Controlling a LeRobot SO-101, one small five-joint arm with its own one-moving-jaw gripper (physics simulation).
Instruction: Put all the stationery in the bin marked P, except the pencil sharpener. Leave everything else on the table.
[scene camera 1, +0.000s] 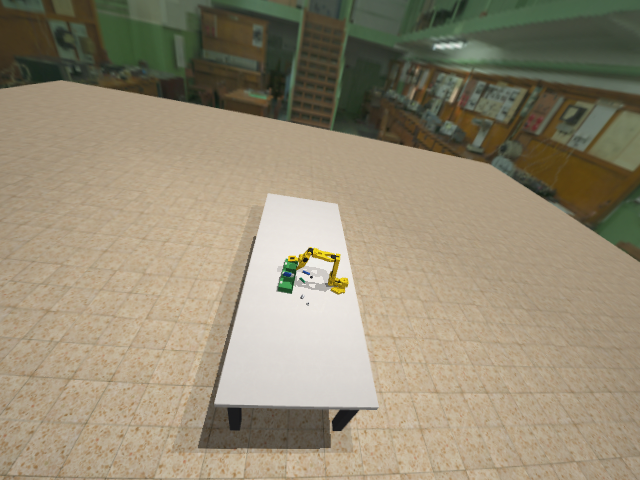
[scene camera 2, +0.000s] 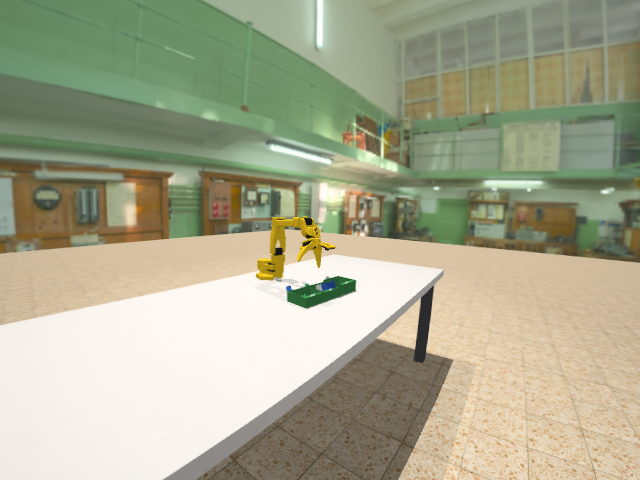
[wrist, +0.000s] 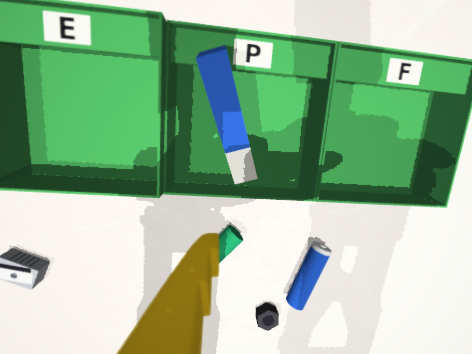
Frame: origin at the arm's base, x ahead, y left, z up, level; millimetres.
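Seen in the pictures: hand, its tool point: (scene camera 1: 296, 269) (scene camera 2: 318, 266) (wrist: 218, 248); arm's base, origin of its link: (scene camera 1: 334, 287) (scene camera 2: 273, 278).
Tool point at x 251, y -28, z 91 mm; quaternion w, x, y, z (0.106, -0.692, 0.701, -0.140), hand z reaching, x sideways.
Pixels of each thing's top centre, then the offset from my tool point to it. Level surfaces: height alone.
- sleeved eraser, centre of its top: (wrist: 234, 116) (scene camera 2: 325, 279) (scene camera 1: 289, 271) dx +39, dy -9, dz -38 mm
- green bin tray, centre of its top: (wrist: 250, 118) (scene camera 2: 324, 284) (scene camera 1: 289, 272) dx +39, dy -18, dz -52 mm
- metal pencil sharpener, centre of its top: (wrist: 14, 273) dx -51, dy +131, dz -80 mm
- green cylinder, centre of its top: (wrist: 210, 263) (scene camera 1: 303, 279) dx -52, dy +7, dz -77 mm
- battery, centre of its top: (wrist: 312, 280) (scene camera 1: 306, 271) dx -71, dy -63, dz -77 mm
- black hex nut, centre of its top: (wrist: 268, 320) (scene camera 1: 311, 276) dx -106, dy -33, dz -83 mm
- small thing, centre of its top: (scene camera 1: 308, 303) dx -82, dy +176, dz -83 mm
- white table, height of its surface: dz -91 mm
A blue block with a white end, like a sleeved eraser (scene camera 1: 287, 274) (scene camera 2: 328, 285) (wrist: 222, 105), lies slantwise in the compartment marked P of the green bin tray (scene camera 2: 306, 301) (wrist: 240, 197). The metal pencil sharpener (wrist: 22, 269) lies on the table below compartment E in the wrist view. A green cylinder (scene camera 1: 302, 280) (wrist: 231, 241) lies in front of P, partly hidden by my jaw. My gripper (scene camera 2: 309, 262) is open and empty, high above the table near the tray. One notched jaw shows in the wrist view; the moving jaw is out of that picture.
A blue cylinder with a metal end, like a battery (scene camera 1: 306, 272) (wrist: 309, 277), lies in front of F. A black hex nut (scene camera 1: 311, 277) (wrist: 267, 316) is beside it. Another small thing (scene camera 1: 307, 303) lies farther along the white table (scene camera 1: 299, 356). Compartments E and F flank P.
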